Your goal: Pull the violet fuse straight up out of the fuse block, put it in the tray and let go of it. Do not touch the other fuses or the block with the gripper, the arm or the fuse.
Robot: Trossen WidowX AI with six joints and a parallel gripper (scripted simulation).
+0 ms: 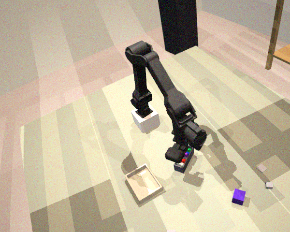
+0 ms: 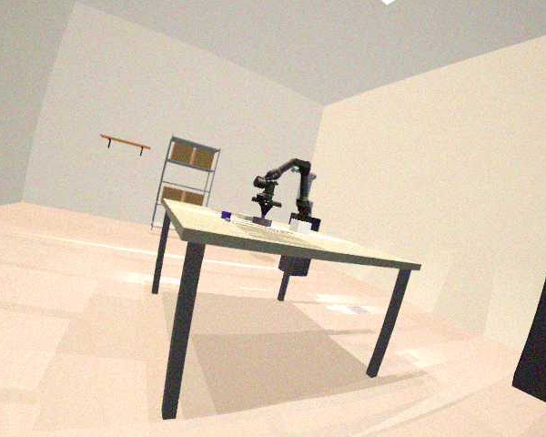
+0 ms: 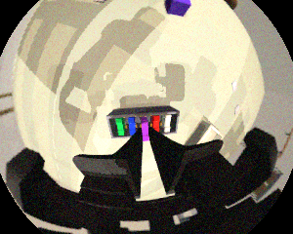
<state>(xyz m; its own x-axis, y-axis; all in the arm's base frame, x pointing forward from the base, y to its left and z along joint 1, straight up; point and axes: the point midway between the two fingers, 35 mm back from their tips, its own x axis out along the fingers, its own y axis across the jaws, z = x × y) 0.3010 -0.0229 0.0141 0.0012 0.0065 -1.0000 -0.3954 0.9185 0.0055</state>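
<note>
My gripper tip is 3 cm past the shallow tray, 19 cm to the left of it and 5 cm above it. Round my gripper tip: violet fuse 1 cm below.
</note>
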